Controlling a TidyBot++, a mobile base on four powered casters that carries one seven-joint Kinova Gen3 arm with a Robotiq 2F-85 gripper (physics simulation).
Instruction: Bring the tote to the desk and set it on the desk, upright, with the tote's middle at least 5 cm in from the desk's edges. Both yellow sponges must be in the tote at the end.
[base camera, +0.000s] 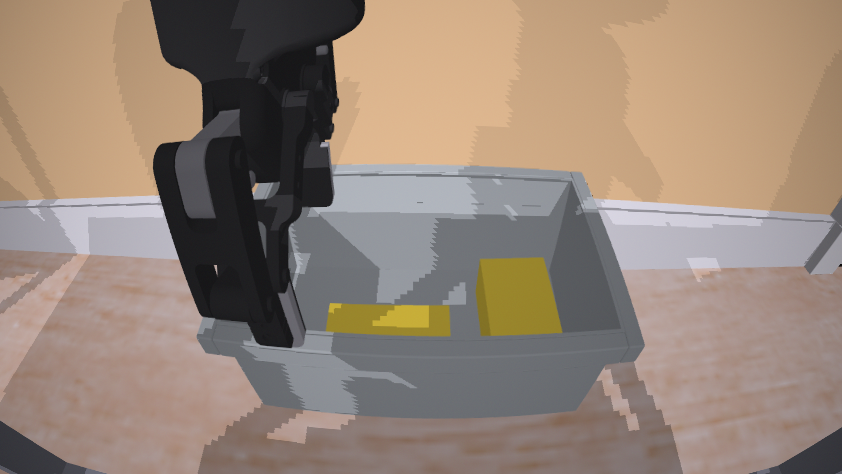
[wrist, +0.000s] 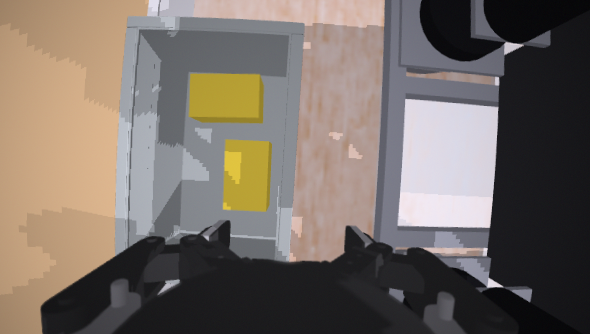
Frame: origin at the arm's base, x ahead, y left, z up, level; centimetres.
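Seen in the pictures: gripper, between the fingertips: (base camera: 299, 262) (wrist: 287, 236).
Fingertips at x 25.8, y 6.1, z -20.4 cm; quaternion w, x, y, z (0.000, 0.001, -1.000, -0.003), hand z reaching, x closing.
Offsets run from my fingertips to a thing's top centre. Level surfaces: height alone.
The grey tote @(dx +9.5, dy -5.9, dz -7.2 cm) (base camera: 436, 376) (wrist: 295, 125) stands upright on the floor, close to the wall. Two yellow sponges lie inside it: one sponge @(dx +10.1, dy -14.4, dz -14.4 cm) (base camera: 518, 297) (wrist: 225, 96) toward the right end in the base view, and the other sponge @(dx +6.4, dy -3.2, dz -14.4 cm) (base camera: 388, 319) (wrist: 246, 175) lower and further left, by the near wall. My gripper (base camera: 306, 270) (wrist: 287, 236) is open and empty, near the tote's left end in the base view. In the wrist view one finger shows over the tote's inside and the other over the floor beyond its long rim. The desk does not show in either view.
The orange wall (base camera: 424, 88) (wrist: 60, 150) with a white baseboard (base camera: 695, 238) rises behind the tote. The robot's grey base frame (wrist: 390, 150) and black wheel parts (wrist: 450, 35) stand at the right in the wrist view, with wooden floor @(dz -19.2 cm) (wrist: 340, 100) between base and tote.
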